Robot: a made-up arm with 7 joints.
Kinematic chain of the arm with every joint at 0, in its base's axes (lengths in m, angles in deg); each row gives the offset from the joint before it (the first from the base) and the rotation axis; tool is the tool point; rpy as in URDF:
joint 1: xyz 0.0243 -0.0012 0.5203 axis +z
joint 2: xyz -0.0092 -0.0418 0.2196 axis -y
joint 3: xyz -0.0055 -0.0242 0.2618 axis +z
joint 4: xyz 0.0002 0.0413 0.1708 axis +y
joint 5: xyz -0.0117 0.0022 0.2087 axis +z
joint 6: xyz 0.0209 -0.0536 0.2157 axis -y
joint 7: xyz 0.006 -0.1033 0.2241 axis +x
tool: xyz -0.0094 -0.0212 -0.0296 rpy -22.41 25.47 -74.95
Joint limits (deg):
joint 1: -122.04..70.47
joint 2: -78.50..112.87
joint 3: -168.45..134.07
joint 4: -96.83..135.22
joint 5: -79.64..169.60
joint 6: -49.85..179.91
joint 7: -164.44..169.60
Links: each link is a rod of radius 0.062 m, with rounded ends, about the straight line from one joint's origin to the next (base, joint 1, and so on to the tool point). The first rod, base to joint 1, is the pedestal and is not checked.
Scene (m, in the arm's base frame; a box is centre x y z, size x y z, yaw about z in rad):
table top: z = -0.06
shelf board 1: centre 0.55 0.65 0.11 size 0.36 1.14 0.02 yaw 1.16
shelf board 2: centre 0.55 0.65 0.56 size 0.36 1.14 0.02 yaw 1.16
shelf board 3: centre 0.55 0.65 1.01 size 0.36 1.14 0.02 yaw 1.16
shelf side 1: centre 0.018 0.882 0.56 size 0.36 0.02 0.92 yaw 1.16
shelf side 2: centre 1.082 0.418 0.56 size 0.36 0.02 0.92 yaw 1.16
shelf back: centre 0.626 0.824 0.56 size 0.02 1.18 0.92 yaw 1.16
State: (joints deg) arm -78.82 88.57 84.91 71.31 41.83 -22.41 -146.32
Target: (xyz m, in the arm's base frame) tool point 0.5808 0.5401 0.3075
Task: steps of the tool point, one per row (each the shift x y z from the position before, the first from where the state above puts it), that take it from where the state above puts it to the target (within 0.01 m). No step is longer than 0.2 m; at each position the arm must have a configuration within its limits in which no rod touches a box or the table.
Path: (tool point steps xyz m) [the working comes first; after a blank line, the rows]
Joints at the target: -89.91 111.11 106.08 56.46 48.35 -21.74 -147.14
Straight joint move there: touches shelf board 2.

1: -0.0502 -0.1258 0.0027
2: -0.0631 -0.1343 -0.0027
3: 0.0389 0.0244 -0.1519
4: 0.0182 -0.0195 -0.1702
5: -0.0153 -0.0576 -0.1722
6: 0.0685 0.1308 -0.0047
7: 0.0443 0.1280 0.0048

